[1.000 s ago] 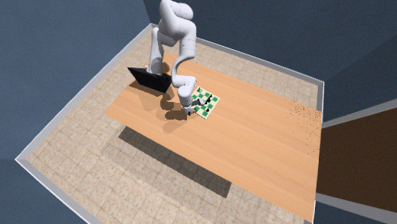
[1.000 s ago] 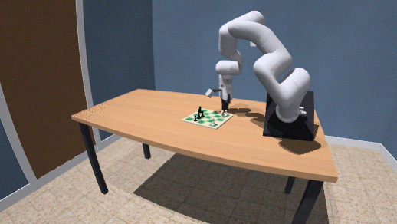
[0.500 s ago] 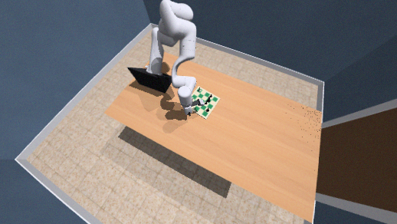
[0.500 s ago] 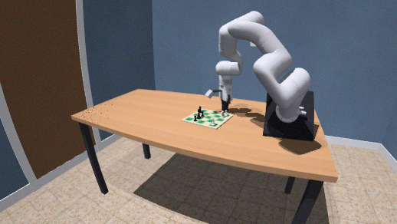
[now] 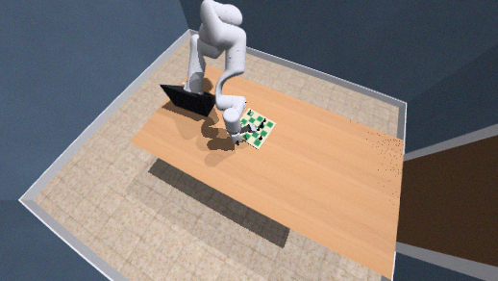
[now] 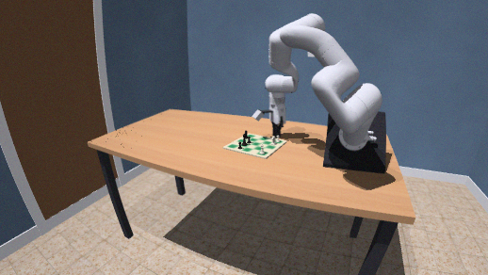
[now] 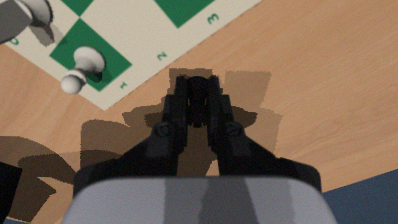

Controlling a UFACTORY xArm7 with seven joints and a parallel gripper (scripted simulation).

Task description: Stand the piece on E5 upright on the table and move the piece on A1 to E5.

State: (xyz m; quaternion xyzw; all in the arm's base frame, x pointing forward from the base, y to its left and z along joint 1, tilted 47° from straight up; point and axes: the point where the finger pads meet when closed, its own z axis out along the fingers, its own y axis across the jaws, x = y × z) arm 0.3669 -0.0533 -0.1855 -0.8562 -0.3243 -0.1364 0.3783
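Right now my hand is 10 mm short of the white chess piece and 220 mm to the right of it. From my hand the other things lie so: chessboard (70 mm ahead, 130 mm to the left, 20 mm below); black chess piece (140 mm ahead, 70 mm to the left); white piece (10 mm behind, 110 mm to the left).
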